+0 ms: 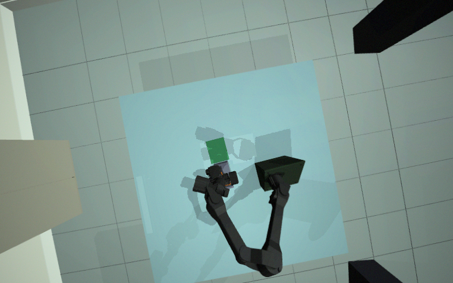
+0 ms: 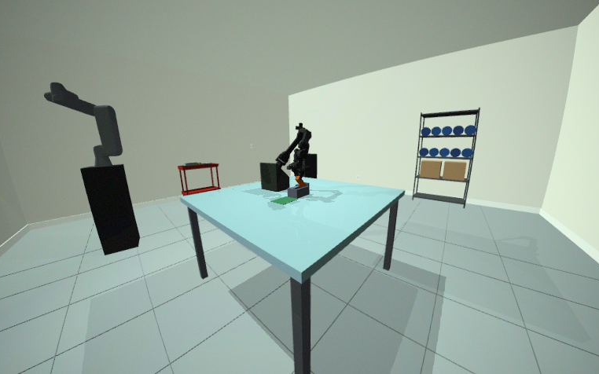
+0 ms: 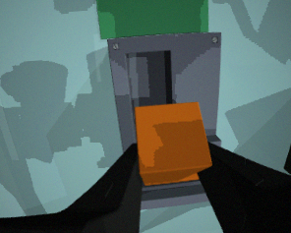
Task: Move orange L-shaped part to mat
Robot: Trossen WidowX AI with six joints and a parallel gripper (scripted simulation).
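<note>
Right now the green mat is 20 mm ahead of my gripper tip, 140 mm to the right of it and 140 mm below it. Round my gripper tip: orange L-shaped part: 20 mm behind, 30 mm to the left, 30 mm below.
</note>
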